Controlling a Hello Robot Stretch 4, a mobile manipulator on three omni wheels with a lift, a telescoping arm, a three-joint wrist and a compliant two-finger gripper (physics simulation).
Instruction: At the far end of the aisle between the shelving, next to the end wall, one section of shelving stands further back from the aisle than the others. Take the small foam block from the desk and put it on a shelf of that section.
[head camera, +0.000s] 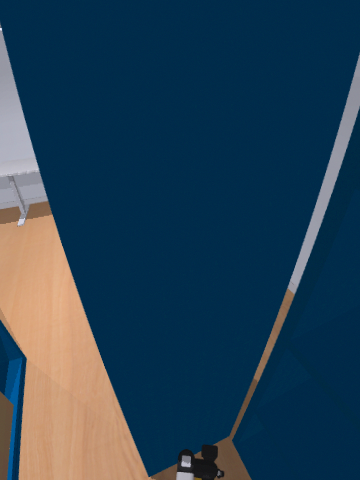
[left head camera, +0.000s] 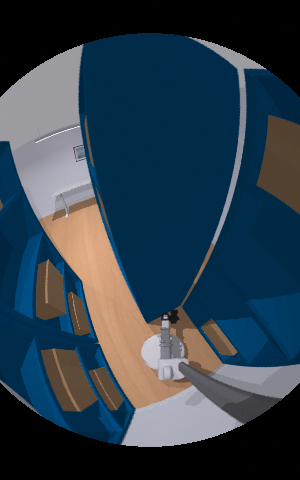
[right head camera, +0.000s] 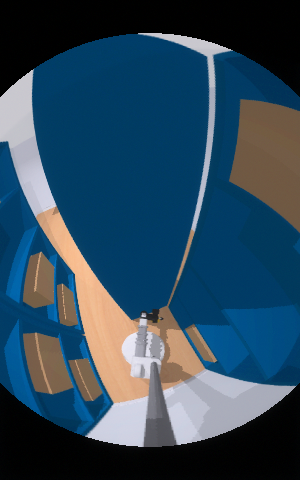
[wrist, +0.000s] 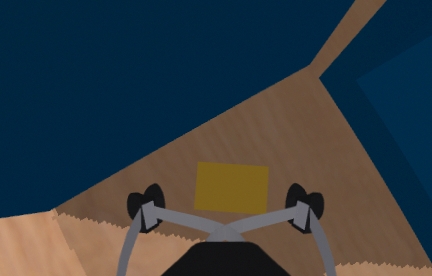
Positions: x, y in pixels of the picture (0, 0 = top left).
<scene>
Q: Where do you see a set-back blue shelving section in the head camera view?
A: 296, 416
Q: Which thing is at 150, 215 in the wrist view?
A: My gripper.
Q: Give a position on a set-back blue shelving section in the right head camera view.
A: At 232, 285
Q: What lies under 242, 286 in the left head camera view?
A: A set-back blue shelving section.
</scene>
